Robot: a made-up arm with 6 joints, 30 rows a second.
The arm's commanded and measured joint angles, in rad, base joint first. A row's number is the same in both.
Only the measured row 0 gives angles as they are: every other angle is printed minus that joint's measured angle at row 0.
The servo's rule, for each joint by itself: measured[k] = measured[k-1] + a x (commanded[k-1-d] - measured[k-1]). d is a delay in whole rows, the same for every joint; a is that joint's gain. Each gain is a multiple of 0.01, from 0.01 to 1. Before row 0 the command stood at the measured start. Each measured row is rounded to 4 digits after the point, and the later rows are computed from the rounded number. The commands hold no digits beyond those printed.
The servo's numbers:
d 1
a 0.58 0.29 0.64 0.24 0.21 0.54
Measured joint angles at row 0:
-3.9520, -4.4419, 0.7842, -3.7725, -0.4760, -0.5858
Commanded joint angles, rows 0 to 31:
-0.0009, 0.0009, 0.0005, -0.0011, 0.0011, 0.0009
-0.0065, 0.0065, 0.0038, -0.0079, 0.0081, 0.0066
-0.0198, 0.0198, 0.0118, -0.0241, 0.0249, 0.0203
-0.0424, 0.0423, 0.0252, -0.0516, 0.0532, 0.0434
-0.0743, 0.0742, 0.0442, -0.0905, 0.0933, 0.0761
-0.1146, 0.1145, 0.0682, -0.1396, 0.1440, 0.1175
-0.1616, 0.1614, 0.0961, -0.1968, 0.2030, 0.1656
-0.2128, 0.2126, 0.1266, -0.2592, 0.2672, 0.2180
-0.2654, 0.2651, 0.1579, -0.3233, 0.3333, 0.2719
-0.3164, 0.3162, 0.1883, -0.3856, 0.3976, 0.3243
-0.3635, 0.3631, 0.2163, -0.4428, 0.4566, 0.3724
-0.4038, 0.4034, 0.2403, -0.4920, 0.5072, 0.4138
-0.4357, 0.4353, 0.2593, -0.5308, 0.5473, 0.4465
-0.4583, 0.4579, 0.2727, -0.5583, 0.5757, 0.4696
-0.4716, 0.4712, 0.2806, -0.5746, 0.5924, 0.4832
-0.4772, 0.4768, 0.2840, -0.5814, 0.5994, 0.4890
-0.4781, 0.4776, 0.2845, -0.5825, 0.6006, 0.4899
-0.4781, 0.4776, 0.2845, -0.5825, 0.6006, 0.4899
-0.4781, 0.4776, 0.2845, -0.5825, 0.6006, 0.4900
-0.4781, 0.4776, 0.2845, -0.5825, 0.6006, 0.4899
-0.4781, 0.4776, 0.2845, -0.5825, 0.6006, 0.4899
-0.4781, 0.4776, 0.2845, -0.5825, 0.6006, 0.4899
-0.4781, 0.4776, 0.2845, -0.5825, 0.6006, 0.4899
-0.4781, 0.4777, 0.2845, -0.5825, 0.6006, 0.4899
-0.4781, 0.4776, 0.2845, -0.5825, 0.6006, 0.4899
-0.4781, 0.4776, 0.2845, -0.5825, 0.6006, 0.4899
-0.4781, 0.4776, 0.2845, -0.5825, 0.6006, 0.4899
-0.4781, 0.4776, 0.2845, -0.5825, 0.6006, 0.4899
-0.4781, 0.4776, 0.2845, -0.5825, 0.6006, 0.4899
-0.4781, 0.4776, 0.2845, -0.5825, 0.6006, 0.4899
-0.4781, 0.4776, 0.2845, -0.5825, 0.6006, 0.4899
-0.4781, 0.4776, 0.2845, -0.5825, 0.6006, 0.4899
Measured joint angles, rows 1 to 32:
0.0000, 0.0000, 0.0000, 0.0000, 0.0000, 0.0000
-0.0005, 0.0003, 0.0003, -0.0003, 0.0002, 0.0005
-0.0040, 0.0021, 0.0025, -0.0021, 0.0019, 0.0038
-0.0132, 0.0072, 0.0085, -0.0074, 0.0067, 0.0127
-0.0301, 0.0174, 0.0192, -0.0180, 0.0165, 0.0293
-0.0557, 0.0339, 0.0352, -0.0354, 0.0326, 0.0546
-0.0899, 0.0573, 0.0563, -0.0604, 0.0560, 0.0886
-0.1315, 0.0875, 0.0818, -0.0931, 0.0869, 0.1302
-0.1787, 0.1238, 0.1105, -0.1330, 0.1248, 0.1776
-0.2290, 0.1648, 0.1408, -0.1787, 0.1686, 0.2285
-0.2797, 0.2087, 0.1712, -0.2284, 0.2167, 0.2802
-0.3283, 0.2535, 0.2001, -0.2799, 0.2671, 0.3300
-0.3721, 0.2970, 0.2258, -0.3308, 0.3175, 0.3753
-0.4090, 0.3371, 0.2472, -0.3788, 0.3658, 0.4137
-0.4376, 0.3721, 0.2635, -0.4219, 0.4099, 0.4439
-0.4573, 0.4008, 0.2744, -0.4585, 0.4482, 0.4651
-0.4688, 0.4228, 0.2805, -0.4880, 0.4800, 0.4780
-0.4742, 0.4387, 0.2831, -0.5107, 0.5053, 0.4844
-0.4765, 0.4500, 0.2840, -0.5279, 0.5253, 0.4874
-0.4774, 0.4580, 0.2843, -0.5410, 0.5411, 0.4888
-0.4778, 0.4637, 0.2844, -0.5510, 0.5536, 0.4894
-0.4780, 0.4677, 0.2845, -0.5586, 0.5635, 0.4897
-0.4781, 0.4706, 0.2845, -0.5643, 0.5713, 0.4898
-0.4781, 0.4726, 0.2845, -0.5687, 0.5775, 0.4899
-0.4781, 0.4741, 0.2845, -0.5720, 0.5824, 0.4899
-0.4781, 0.4751, 0.2845, -0.5745, 0.5862, 0.4899
-0.4781, 0.4758, 0.2845, -0.5764, 0.5892, 0.4899
-0.4781, 0.4763, 0.2845, -0.5779, 0.5916, 0.4899
-0.4781, 0.4767, 0.2845, -0.5790, 0.5935, 0.4899
-0.4781, 0.4770, 0.2845, -0.5798, 0.5950, 0.4899
-0.4781, 0.4772, 0.2845, -0.5804, 0.5962, 0.4899
-0.4781, 0.4773, 0.2845, -0.5809, 0.5971, 0.4899

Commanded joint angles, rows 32 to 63:
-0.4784, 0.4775, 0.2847, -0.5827, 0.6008, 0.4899
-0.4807, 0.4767, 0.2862, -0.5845, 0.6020, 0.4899
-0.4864, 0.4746, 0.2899, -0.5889, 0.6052, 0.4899
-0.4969, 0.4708, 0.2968, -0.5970, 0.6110, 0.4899
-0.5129, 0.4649, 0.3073, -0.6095, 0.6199, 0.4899
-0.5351, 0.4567, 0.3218, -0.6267, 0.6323, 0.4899
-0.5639, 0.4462, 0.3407, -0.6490, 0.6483, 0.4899
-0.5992, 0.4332, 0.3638, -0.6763, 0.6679, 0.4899
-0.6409, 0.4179, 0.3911, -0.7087, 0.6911, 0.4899
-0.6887, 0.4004, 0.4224, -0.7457, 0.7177, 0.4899
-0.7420, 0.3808, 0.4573, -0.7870, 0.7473, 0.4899
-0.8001, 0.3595, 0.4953, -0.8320, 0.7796, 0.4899
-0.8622, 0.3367, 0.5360, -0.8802, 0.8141, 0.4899
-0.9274, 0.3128, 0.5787, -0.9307, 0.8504, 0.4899
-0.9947, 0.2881, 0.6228, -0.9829, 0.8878, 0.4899
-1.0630, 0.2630, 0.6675, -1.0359, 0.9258, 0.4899
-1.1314, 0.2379, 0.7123, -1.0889, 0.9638, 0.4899
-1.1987, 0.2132, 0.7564, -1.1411, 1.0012, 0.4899
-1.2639, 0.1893, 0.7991, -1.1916, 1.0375, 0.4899
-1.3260, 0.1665, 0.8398, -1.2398, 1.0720, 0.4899
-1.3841, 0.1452, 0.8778, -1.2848, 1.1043, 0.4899
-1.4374, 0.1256, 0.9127, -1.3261, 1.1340, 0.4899
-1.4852, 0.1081, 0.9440, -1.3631, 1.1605, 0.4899
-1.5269, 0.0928, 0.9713, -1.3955, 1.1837, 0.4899
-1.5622, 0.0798, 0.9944, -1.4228, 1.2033, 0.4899
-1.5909, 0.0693, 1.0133, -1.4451, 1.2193, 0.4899
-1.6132, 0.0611, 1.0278, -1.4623, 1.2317, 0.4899
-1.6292, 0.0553, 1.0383, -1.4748, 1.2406, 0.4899
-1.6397, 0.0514, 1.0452, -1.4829, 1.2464, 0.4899
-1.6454, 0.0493, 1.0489, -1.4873, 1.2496, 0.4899
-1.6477, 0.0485, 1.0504, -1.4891, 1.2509, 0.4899
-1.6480, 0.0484, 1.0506, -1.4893, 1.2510, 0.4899
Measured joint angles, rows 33 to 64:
-0.4781, 0.4774, 0.2845, -0.5813, 0.5978, 0.4899
-0.4783, 0.4774, 0.2846, -0.5816, 0.5984, 0.4899
-0.4797, 0.4772, 0.2856, -0.5823, 0.5992, 0.4899
-0.4836, 0.4764, 0.2884, -0.5839, 0.6005, 0.4899
-0.4913, 0.4748, 0.2938, -0.5870, 0.6027, 0.4899
-0.5038, 0.4719, 0.3024, -0.5924, 0.6063, 0.4899
-0.5220, 0.4675, 0.3148, -0.6006, 0.6118, 0.4899
-0.5463, 0.4613, 0.3314, -0.6122, 0.6195, 0.4899
-0.5770, 0.4532, 0.3521, -0.6276, 0.6297, 0.4899
-0.6141, 0.4430, 0.3771, -0.6471, 0.6426, 0.4899
-0.6574, 0.4306, 0.4061, -0.6708, 0.6584, 0.4899
-0.7065, 0.4162, 0.4389, -0.6987, 0.6771, 0.4899
-0.7608, 0.3998, 0.4750, -0.7307, 0.6986, 0.4899
-0.8196, 0.3815, 0.5140, -0.7666, 0.7229, 0.4899
-0.8821, 0.3616, 0.5554, -0.8060, 0.7497, 0.4899
-0.9474, 0.3403, 0.5985, -0.8485, 0.7787, 0.4899
-1.0144, 0.3179, 0.6427, -0.8935, 0.8096, 0.4899
-1.0823, 0.2947, 0.6872, -0.9404, 0.8420, 0.4899
-1.1498, 0.2711, 0.7315, -0.9886, 0.8754, 0.4899
-1.2160, 0.2474, 0.7748, -1.0373, 0.9094, 0.4899
-1.2798, 0.2239, 0.8164, -1.0859, 0.9435, 0.4899
-1.3403, 0.2011, 0.8557, -1.1336, 0.9773, 0.4899
-1.3966, 0.1792, 0.8922, -1.1798, 1.0102, 0.4899
-1.4480, 0.1586, 0.9254, -1.2238, 1.0418, 0.4899
-1.4938, 0.1395, 0.9548, -1.2650, 1.0716, 0.4899
-1.5335, 0.1222, 0.9801, -1.3029, 1.0993, 0.4899
-1.5668, 0.1069, 1.0013, -1.3370, 1.1245, 0.4899
-1.5937, 0.0936, 1.0183, -1.3671, 1.1470, 0.4899
-1.6143, 0.0825, 1.0311, -1.3929, 1.1667, 0.4899
-1.6290, 0.0735, 1.0401, -1.4145, 1.1834, 0.4899
-1.6385, 0.0665, 1.0457, -1.4320, 1.1973, 0.4899
-1.6438, 0.0613, 1.0487, -1.4457, 1.2086, 0.4899

